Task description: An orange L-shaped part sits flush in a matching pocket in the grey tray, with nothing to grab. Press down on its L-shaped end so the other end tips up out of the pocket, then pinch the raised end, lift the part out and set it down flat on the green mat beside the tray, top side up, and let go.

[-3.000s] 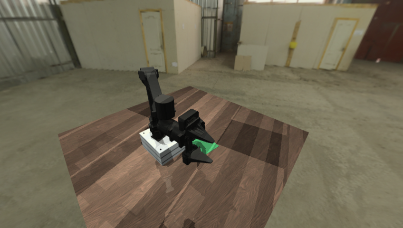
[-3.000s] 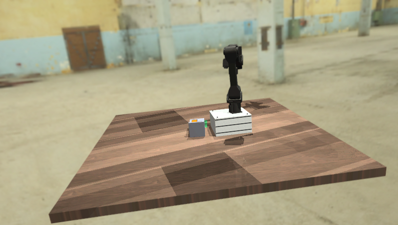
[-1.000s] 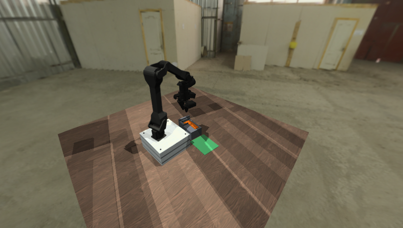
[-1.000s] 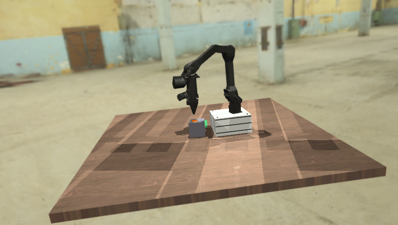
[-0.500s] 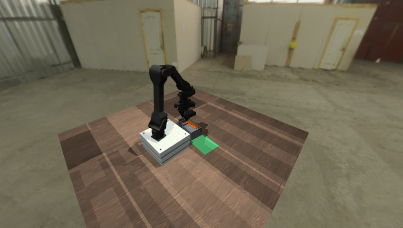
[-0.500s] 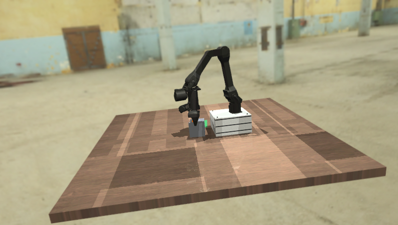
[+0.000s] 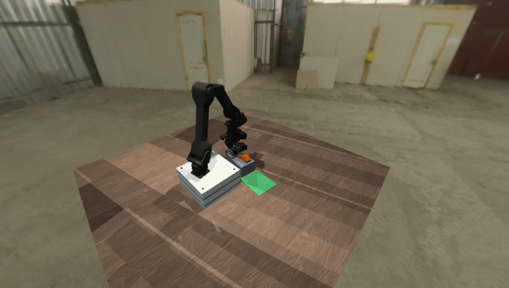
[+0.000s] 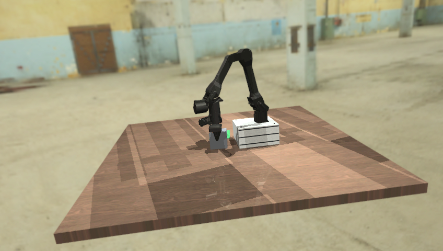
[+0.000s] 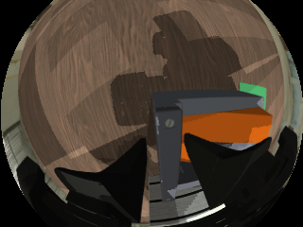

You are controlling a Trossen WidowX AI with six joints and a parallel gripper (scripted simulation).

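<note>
The orange L-shaped part lies 2 cm behind my gripper tip and 5 cm to the right of it. Also, from my gripper tip: green mat: 7 cm behind, 21 cm to the right, 6 cm below.
</note>
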